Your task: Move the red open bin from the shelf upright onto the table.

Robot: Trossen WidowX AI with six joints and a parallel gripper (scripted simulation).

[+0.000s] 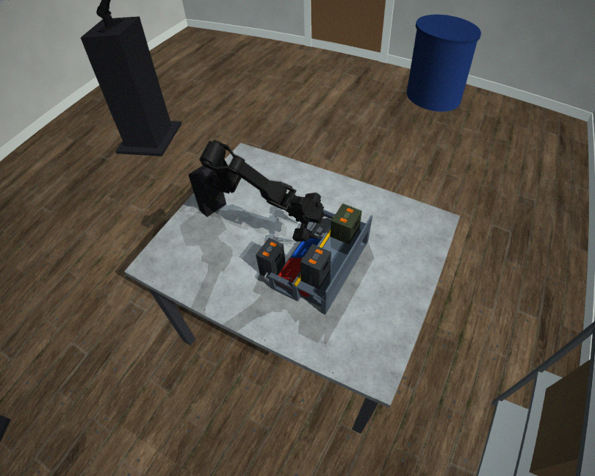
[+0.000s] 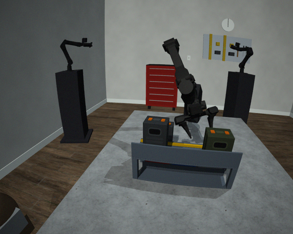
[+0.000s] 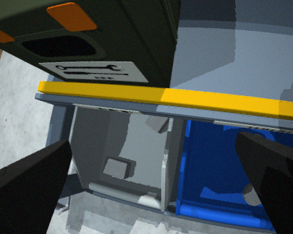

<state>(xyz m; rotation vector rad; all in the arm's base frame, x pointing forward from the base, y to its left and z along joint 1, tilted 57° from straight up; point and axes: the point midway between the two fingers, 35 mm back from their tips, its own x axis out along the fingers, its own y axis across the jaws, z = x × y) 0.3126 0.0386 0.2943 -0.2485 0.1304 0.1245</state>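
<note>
My hand is 30 mm short of the yellow rail, 60 mm to the left of it and 60 mm above it. From my hand the other things lie so: red open bin 40 mm behind, 160 mm to the right, 120 mm below; grey bin 40 mm ahead, 60 mm to the left, 120 mm below; blue bin 50 mm to the right, 120 mm below.
</note>
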